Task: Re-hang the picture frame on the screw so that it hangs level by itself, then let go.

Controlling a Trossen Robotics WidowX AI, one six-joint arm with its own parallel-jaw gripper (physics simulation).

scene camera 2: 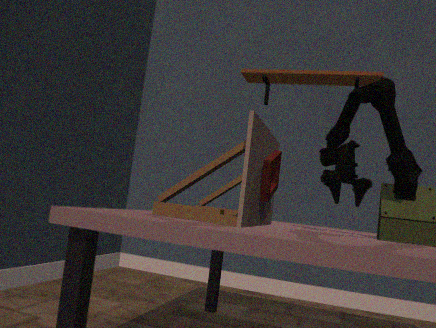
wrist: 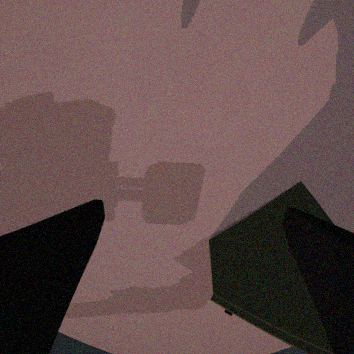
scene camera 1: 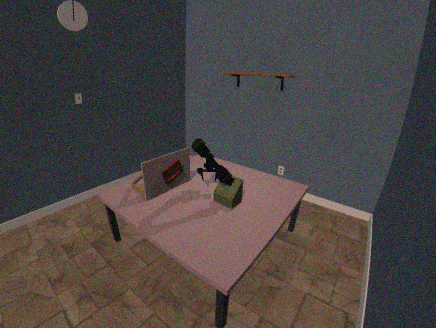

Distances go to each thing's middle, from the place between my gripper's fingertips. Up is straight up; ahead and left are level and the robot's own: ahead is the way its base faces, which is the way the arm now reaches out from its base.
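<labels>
Compared with my hand, the board (scene camera 1: 154, 185) is 50 mm higher than it, 200 mm to the left of it and 250 mm forward of it.
</labels>
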